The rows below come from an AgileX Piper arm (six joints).
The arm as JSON. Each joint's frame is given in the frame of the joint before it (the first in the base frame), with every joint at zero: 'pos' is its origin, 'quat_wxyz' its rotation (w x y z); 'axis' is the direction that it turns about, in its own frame. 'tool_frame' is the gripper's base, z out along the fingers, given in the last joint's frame.
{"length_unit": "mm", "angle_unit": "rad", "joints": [
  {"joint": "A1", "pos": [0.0, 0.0, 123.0], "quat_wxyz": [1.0, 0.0, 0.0, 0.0], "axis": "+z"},
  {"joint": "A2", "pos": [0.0, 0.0, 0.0], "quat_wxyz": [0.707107, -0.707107, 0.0, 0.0], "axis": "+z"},
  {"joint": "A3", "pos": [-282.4, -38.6, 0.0], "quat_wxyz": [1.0, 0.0, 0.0, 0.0], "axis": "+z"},
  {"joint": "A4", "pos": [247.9, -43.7, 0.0], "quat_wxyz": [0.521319, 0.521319, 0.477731, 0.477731], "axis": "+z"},
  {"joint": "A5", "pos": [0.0, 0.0, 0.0], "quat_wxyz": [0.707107, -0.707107, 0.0, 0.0], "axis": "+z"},
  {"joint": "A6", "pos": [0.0, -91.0, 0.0], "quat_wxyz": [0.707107, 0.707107, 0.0, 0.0], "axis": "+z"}
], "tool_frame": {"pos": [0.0, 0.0, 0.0], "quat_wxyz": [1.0, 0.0, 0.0, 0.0]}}
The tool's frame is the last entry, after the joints.
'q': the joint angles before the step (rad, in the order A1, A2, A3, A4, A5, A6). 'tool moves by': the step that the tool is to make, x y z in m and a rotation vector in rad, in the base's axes. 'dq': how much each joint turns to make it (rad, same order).
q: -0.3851 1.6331 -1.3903 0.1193 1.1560 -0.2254
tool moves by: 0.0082 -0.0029 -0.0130 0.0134 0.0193 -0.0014
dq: -0.0001 0.0416 -0.0018 0.0061 -0.0167 -0.0018
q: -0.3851 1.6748 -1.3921 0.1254 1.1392 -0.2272
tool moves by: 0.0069 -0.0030 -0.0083 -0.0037 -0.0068 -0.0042
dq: -0.0001 0.0275 -0.0015 0.0000 -0.0339 0.0000
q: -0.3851 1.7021 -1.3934 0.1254 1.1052 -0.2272
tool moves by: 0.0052 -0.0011 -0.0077 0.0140 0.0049 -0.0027
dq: 0.0000 0.0251 -0.0026 0.0123 -0.0127 -0.0018
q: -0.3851 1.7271 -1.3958 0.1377 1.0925 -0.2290
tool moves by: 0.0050 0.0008 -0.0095 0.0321 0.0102 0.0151
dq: 0.0001 0.0280 0.0001 0.0326 -0.0033 -0.0247
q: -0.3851 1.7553 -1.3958 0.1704 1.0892 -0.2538
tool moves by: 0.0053 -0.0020 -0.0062 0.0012 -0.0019 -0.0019
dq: 0.0000 0.0235 -0.0070 0.0032 -0.0178 -0.0019
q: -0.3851 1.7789 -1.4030 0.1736 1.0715 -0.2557
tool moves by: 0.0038 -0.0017 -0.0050 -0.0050 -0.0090 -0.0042
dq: 0.0001 0.0149 0.0002 0.0000 -0.0257 0.0001
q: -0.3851 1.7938 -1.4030 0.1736 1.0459 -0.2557
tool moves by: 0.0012 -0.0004 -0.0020 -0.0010 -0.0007 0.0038
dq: 0.0002 0.0058 0.0000 0.0008 -0.0062 -0.0051
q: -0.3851 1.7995 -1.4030 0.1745 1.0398 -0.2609
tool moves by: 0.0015 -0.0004 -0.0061 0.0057 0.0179 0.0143
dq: 0.0001 0.0163 0.0001 0.0015 0.0045 -0.0144
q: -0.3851 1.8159 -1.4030 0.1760 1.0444 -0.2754
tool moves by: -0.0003 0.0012 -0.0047 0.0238 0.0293 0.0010
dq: 0.0000 0.0121 -0.0001 0.0102 0.0245 -0.0001
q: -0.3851 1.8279 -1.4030 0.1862 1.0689 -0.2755
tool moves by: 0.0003 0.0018 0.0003 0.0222 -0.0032 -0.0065
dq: -0.0001 -0.0001 0.0000 0.0227 0.0056 -0.0001
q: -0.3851 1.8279 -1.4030 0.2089 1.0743 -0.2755
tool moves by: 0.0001 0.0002 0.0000 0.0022 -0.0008 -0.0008
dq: 0.0001 0.0001 0.0000 0.0025 0.0000 0.0001
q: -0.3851 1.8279 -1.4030 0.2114 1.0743 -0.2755
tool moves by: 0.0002 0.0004 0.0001 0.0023 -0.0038 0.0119
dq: -0.0001 0.0000 0.0000 0.0063 0.0001 -0.0146
